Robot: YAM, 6 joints.
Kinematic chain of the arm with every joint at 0, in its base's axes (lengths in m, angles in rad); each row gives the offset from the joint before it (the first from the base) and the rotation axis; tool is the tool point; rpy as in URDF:
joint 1: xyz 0 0 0.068 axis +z
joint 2: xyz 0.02 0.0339 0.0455 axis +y
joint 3: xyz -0.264 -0.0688 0 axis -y
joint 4: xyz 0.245 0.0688 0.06 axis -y
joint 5: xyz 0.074 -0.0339 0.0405 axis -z
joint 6: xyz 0.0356 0 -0.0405 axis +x
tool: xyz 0 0 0 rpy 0 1.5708 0
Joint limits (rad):
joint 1: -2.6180..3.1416
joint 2: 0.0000..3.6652
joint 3: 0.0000..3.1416
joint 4: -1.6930..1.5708
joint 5: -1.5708..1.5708
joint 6: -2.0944..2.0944
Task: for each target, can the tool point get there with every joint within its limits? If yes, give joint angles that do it. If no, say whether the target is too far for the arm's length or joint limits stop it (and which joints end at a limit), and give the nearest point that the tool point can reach.
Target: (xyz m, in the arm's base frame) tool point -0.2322 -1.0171 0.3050
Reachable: no: too far | nearest point -0.1414 -0.6192 0.2286 | short by 0.415 m
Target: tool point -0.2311 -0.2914 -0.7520
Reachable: no: too far | nearest point -0.1918 -0.2418 -0.3753 | short by 0.382 m
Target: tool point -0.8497 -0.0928 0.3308
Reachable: no: too far | nearest point -0.6235 -0.0117 0.2716 | short by 0.247 m
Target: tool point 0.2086 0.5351 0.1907
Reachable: yes | joints 1.2119 2.5170 1.8836 0.8131 0.2074 0.0082
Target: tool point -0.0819 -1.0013 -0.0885
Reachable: no: too far | nearest point -0.0516 -0.6310 -0.0123 | short by 0.379 m
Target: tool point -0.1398 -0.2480 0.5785
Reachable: yes | joints -2.1623 1.5271 1.7483 0.8418 -0.6739 -0.7493
